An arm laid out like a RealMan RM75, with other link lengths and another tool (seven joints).
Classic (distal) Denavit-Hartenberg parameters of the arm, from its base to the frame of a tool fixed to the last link. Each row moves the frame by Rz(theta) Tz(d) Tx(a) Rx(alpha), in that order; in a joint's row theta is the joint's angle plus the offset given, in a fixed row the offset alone. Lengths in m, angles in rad.
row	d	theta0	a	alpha
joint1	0.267	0	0	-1.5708
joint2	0	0	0	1.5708
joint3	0.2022	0	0	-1.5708
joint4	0	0	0	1.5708
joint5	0.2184	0	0	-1.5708
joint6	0	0	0	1.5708
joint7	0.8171	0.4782	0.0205	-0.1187
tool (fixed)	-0.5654	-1.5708	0	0
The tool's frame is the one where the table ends.
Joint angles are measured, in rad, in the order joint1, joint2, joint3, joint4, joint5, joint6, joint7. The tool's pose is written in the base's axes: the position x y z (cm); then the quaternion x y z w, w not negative. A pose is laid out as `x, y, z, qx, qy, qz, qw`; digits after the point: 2 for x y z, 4 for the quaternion.
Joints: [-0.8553, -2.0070, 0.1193, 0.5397, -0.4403, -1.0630, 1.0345]
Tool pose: -31.27, 51.70, 4.81, -0.3774, -0.8790, -0.2592, 0.1332
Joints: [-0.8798, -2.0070, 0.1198, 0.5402, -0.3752, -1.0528, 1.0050]
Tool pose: -31.28, 51.85, 4.53, -0.3809, -0.8810, -0.2393, 0.1468
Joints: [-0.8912, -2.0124, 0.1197, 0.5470, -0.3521, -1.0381, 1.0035]
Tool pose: -31.19, 52.12, 4.65, -0.3861, -0.8781, -0.2346, 0.1577
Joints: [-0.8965, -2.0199, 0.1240, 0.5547, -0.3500, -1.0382, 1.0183]
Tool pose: -30.74, 52.28, 4.48, -0.3966, -0.8739, -0.2310, 0.1602
